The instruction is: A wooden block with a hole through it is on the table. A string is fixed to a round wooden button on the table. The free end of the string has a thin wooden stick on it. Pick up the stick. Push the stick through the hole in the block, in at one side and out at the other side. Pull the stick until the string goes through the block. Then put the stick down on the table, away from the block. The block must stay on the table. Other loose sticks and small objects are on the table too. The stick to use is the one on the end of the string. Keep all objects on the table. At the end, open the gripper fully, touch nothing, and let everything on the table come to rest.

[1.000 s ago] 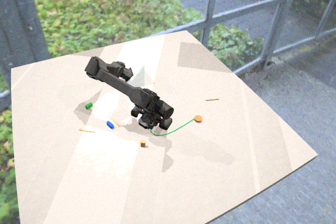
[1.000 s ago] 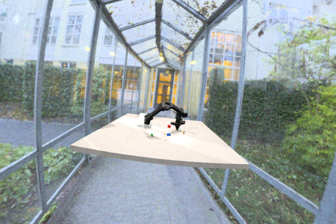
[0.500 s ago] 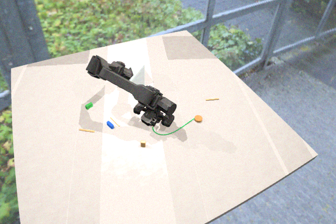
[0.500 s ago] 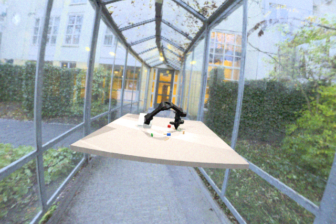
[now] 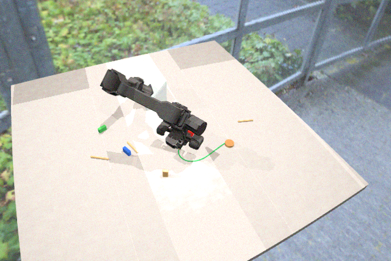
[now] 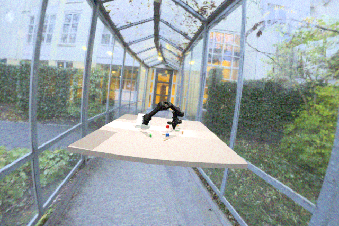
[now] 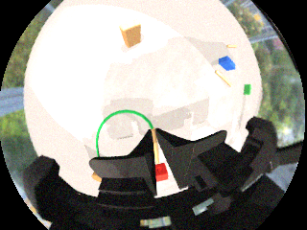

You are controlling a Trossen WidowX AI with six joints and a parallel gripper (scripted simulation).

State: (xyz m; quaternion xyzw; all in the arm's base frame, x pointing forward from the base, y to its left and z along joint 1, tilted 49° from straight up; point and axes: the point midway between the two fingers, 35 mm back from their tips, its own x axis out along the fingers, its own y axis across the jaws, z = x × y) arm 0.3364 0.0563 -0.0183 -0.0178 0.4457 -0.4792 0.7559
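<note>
Now: gripper tip 8 cm past the red block and 8 cm to the right of it. Also, from my gripper tip: wooden block 10 cm ahead, 9 cm to the right; thin wooden stick 1 cm behind, 1 cm to the left; blue block 5 cm behind, 21 cm to the right.
</note>
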